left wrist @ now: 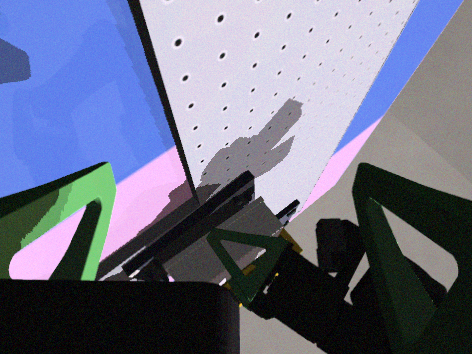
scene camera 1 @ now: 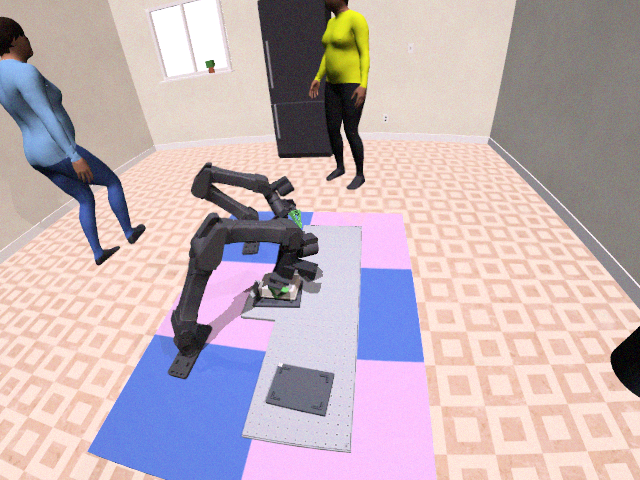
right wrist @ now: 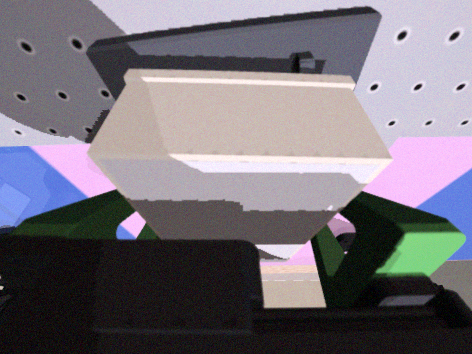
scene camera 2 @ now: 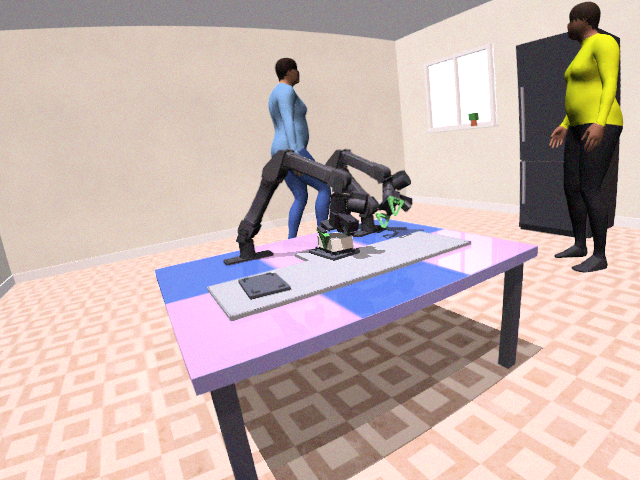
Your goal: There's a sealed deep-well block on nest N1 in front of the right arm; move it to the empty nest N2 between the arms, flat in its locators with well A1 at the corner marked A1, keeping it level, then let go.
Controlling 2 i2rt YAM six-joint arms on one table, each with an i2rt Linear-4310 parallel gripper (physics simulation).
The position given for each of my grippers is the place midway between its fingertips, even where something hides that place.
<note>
My left gripper [left wrist: 234,176] is open and holds nothing. My right gripper [right wrist: 235,177] carries a pale deep-well block [right wrist: 270,158], clear of everything else. Further things: a dark nest [right wrist: 304,44].
The pale deep-well block shows as well in the left wrist view [left wrist: 198,262]. My right gripper also shows in the left wrist view [left wrist: 211,242]. The dark nest is seen too in the left wrist view [left wrist: 241,192].
</note>
